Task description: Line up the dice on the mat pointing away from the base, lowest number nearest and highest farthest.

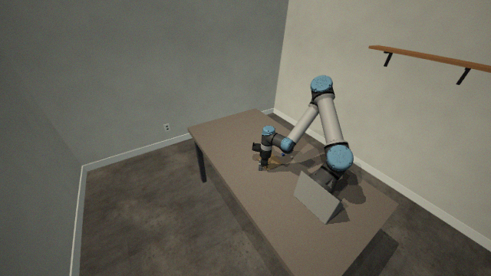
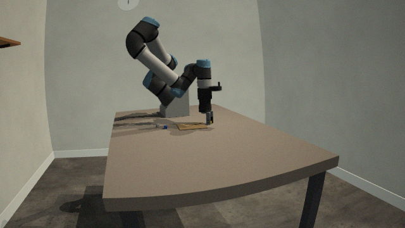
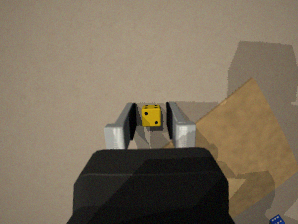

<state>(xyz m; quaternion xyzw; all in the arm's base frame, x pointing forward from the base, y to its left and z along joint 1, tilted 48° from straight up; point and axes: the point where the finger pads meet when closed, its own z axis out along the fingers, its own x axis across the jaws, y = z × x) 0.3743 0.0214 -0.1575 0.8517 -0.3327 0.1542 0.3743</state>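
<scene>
My hand is 1 cm above the yellow die. From my hand the other things lie so: tan mat: 11 cm to the right, 2 cm below, 2 cm ahead; then white die: 28 cm to the right, 5 cm behind, 1 cm below; then blue die: 24 cm to the right, 1 cm below, 1 cm ahead.
</scene>
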